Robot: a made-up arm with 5 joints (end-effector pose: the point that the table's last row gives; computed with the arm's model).
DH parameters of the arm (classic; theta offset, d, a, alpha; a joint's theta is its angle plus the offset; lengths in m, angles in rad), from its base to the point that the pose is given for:
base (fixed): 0 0.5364 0.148 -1.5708
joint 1: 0 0.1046 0.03 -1.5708
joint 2: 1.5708 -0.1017 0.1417 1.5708
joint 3: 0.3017 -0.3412 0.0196 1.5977
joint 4: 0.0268 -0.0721 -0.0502 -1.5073
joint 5: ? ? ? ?
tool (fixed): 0.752 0.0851 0 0
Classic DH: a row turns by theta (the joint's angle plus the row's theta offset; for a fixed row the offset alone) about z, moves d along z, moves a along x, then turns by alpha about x.
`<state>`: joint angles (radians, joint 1 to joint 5).
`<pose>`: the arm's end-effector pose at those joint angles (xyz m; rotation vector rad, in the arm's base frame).
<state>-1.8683 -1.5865 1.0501 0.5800 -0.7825</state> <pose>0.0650 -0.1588 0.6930 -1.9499 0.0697 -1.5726</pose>
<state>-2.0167 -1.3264 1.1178 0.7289 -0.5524</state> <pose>0.0854 -0.1646 0.5838 -1.9417 -0.0615 -1.3743</pose>
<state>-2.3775 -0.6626 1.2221 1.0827 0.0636</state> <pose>0.2089 -0.0587 0.3665 -1.8213 -0.7442 -1.2120</pose>
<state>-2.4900 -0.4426 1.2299 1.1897 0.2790</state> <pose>0.2623 0.0043 0.3273 -1.7508 -0.9866 -1.2876</pose>
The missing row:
joint 5: -0.2329 0.0475 0.1127 -1.6775
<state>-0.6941 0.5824 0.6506 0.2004 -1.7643</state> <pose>-0.2090 0.1181 0.4298 0.3149 2.7579 -1.2513</pose>
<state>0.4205 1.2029 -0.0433 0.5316 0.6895</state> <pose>-0.0393 0.3392 0.5245 -0.2279 2.9432 0.6683</pose>
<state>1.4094 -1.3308 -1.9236 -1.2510 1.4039</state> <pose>0.3425 -0.2105 0.2579 -1.6188 2.0638 1.1888</pose>
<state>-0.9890 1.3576 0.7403 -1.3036 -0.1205</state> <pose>0.0925 0.4845 0.4035 0.8819 1.2612 1.9016</pose>
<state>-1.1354 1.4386 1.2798 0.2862 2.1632</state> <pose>-0.0916 0.4501 0.6326 -0.9548 -1.2673 0.4190</pose>
